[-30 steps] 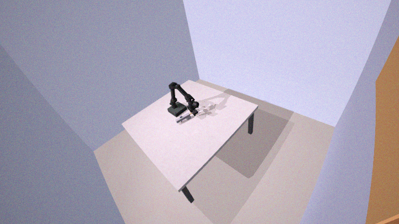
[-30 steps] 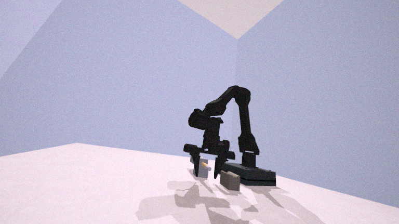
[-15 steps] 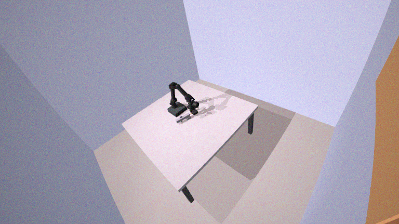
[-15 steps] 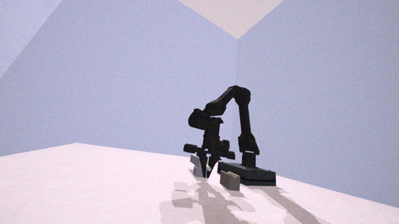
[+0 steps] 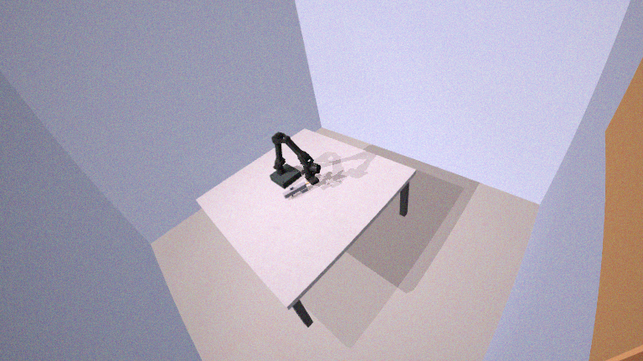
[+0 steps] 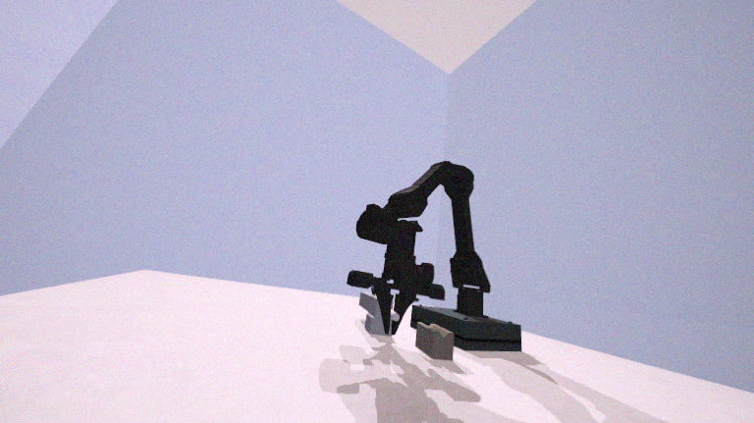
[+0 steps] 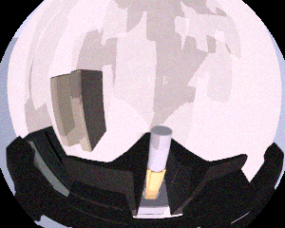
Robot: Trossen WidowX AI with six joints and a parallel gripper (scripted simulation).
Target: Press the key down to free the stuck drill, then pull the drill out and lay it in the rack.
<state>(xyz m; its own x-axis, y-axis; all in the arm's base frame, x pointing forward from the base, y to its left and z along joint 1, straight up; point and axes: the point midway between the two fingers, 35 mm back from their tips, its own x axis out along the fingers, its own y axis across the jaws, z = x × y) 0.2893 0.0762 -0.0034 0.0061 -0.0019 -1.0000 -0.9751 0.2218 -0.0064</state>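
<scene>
The drill lies 10 mm behind my gripper tip, 40 mm to the right of it and 30 mm above it. The rest, counted from my gripper tip: grey-brown notched block: 70 mm behind, 40 mm to the left; pale grey block: 30 mm behind, 140 mm to the right, 20 mm above.
</scene>
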